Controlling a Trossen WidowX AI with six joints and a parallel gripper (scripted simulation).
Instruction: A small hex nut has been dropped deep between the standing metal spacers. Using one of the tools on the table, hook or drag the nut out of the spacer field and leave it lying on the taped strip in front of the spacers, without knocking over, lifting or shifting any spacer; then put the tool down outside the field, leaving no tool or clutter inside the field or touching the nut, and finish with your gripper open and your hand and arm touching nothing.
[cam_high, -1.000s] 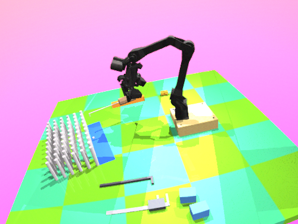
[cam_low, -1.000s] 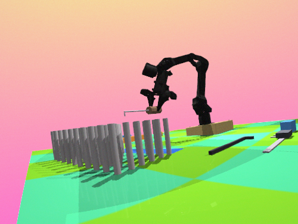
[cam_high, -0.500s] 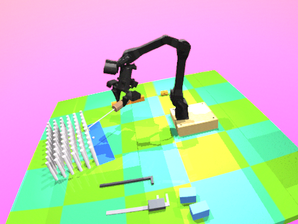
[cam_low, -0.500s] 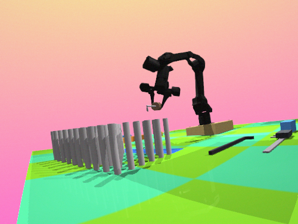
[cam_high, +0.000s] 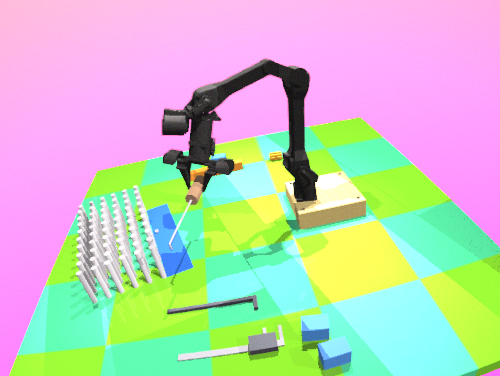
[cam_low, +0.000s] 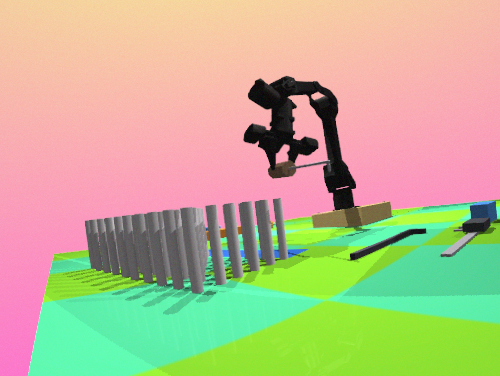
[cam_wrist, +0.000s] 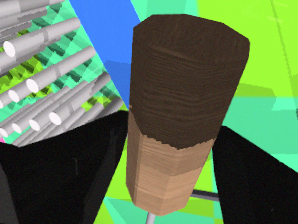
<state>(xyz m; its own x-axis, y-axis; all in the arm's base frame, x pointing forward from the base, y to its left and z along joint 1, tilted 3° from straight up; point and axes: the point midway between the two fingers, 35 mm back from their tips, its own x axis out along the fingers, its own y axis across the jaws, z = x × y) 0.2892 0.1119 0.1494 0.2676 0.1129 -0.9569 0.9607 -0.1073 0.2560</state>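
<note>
Right now my gripper tip is 100 mm to the right of the wooden-handled hook tool, 10 mm short of it and 10 mm above it. The rest, counted from my gripper tip: blue taped strip: 180 mm below, 150 mm ahead, 40 mm to the right; then orange bar: 410 mm to the right, 160 mm below, 40 mm ahead.
</note>
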